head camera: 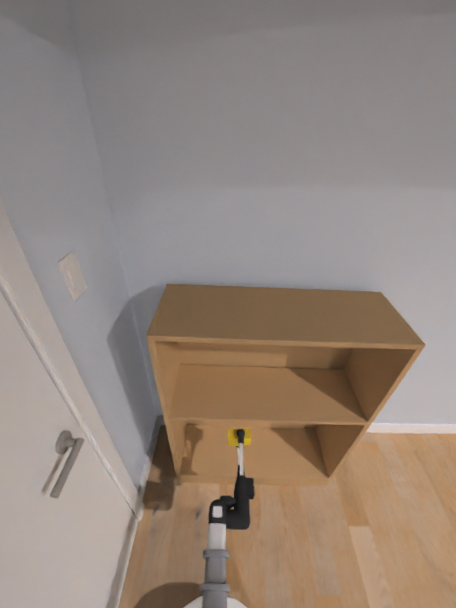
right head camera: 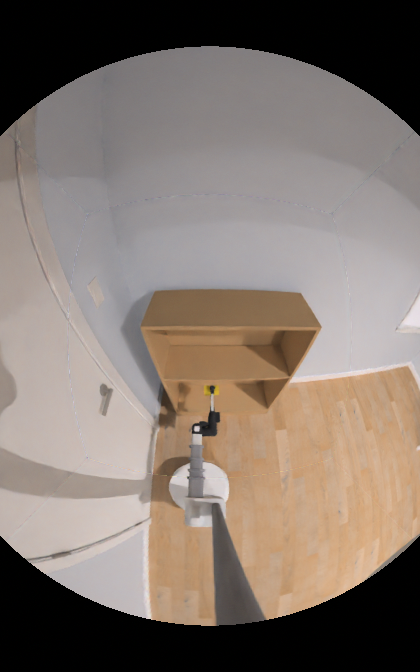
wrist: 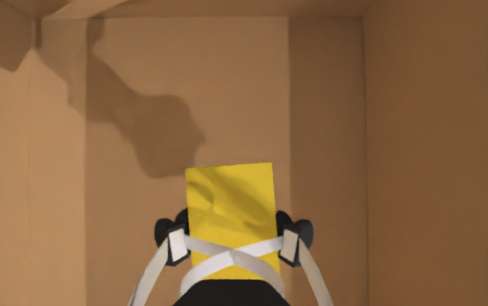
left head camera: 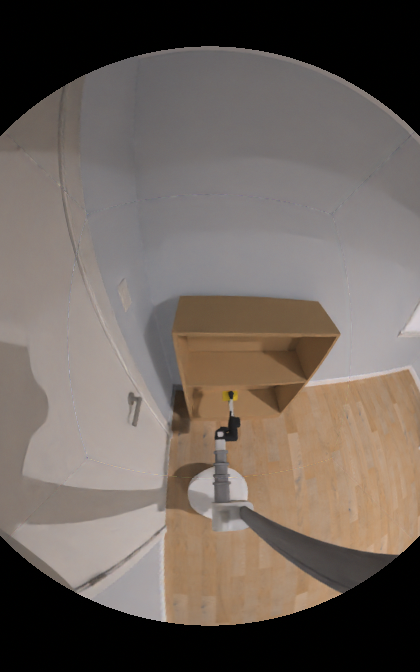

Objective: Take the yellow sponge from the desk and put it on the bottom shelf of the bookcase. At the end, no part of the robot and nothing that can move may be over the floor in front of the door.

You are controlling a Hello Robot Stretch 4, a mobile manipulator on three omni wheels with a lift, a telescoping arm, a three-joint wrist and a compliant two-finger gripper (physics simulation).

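Places are measured from the robot's base along level axes (x ahead, y left, z up), in metres.
Where they show: gripper, fingertip midpoint: [head camera: 239, 433] [wrist: 234, 227] [left head camera: 229, 393].
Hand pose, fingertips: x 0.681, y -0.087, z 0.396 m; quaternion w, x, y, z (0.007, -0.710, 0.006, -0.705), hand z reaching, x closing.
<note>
Things, the pixels of their top centre, and the offset from my fingertips. "*": a spot on its surface instead. Level surfaces: height alone.
- yellow sponge at its top centre: [wrist: 277, 227] [head camera: 239, 433] [left head camera: 229, 393] dx -0.015, dy +0.002, dz +0.034 m
- brown bookcase at a spot on its surface: [head camera: 280, 315] * dx +0.055, dy -0.090, dz +0.636 m
- bottom shelf at its surface level: dz -0.324 m
- white door at a spot on its surface: [head camera: 30, 425] * dx -0.325, dy +0.465, dz +0.632 m
- wooden floor at its surface level: dz -0.424 m
The yellow sponge [head camera: 232, 439] [left head camera: 226, 396] [right head camera: 207, 390] [wrist: 230, 195] is inside the lower compartment of the brown bookcase [head camera: 280, 315] [left head camera: 250, 315] [right head camera: 230, 308], below the middle shelf. My gripper [wrist: 234, 227] is shut on the sponge, with one fingertip against each long side. In the head camera view my gripper [head camera: 240, 436] reaches into the compartment from the front. The bottom shelf [head camera: 215, 462] lies beneath the sponge; whether the sponge touches it cannot be told. A shadow falls on the wood left of the sponge in the wrist view.
The white door [head camera: 30, 425] [left head camera: 110, 375] [right head camera: 75, 400] with its grey handle [head camera: 67, 467] is at the left. My round white base [left head camera: 200, 492] [right head camera: 180, 485] stands on the wooden floor [head camera: 290, 555] in front of the bookcase, close to the door side. The bookcase's side walls flank the arm.
</note>
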